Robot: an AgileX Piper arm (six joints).
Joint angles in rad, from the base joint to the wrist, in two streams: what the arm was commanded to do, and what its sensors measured. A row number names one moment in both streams.
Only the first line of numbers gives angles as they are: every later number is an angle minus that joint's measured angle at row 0.
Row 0, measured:
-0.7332 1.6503 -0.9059 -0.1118 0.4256 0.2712
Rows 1 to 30, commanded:
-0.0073 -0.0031 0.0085 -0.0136 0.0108 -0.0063
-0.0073 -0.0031 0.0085 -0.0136 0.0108 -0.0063
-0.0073 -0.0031 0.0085 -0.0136 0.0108 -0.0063
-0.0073 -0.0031 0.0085 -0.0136 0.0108 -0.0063
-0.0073 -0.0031 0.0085 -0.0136 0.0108 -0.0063
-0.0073 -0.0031 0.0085 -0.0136 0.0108 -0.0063
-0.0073 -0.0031 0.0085 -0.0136 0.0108 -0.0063
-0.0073 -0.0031 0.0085 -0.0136 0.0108 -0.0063
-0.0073 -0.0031 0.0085 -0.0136 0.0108 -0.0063
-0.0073 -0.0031 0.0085 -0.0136 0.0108 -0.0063
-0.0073 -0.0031 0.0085 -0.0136 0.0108 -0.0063
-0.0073 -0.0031 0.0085 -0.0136 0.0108 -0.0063
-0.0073 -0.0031 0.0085 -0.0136 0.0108 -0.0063
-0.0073 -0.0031 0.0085 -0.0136 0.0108 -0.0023
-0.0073 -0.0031 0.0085 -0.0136 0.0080 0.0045
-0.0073 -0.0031 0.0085 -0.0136 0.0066 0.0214
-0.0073 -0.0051 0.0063 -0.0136 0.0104 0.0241
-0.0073 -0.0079 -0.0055 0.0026 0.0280 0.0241
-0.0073 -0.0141 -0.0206 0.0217 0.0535 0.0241
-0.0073 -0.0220 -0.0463 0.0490 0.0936 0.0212
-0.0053 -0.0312 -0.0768 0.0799 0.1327 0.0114
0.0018 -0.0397 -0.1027 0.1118 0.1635 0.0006
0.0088 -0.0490 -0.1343 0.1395 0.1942 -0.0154
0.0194 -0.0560 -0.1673 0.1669 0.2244 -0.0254
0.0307 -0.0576 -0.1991 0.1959 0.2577 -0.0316
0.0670 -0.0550 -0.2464 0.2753 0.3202 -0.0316
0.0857 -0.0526 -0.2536 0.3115 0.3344 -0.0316
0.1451 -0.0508 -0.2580 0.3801 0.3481 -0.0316
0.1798 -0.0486 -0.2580 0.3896 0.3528 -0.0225
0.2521 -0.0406 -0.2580 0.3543 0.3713 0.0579
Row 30, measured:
0.1073 -0.0471 -0.2507 0.3202 0.2945 -0.0201
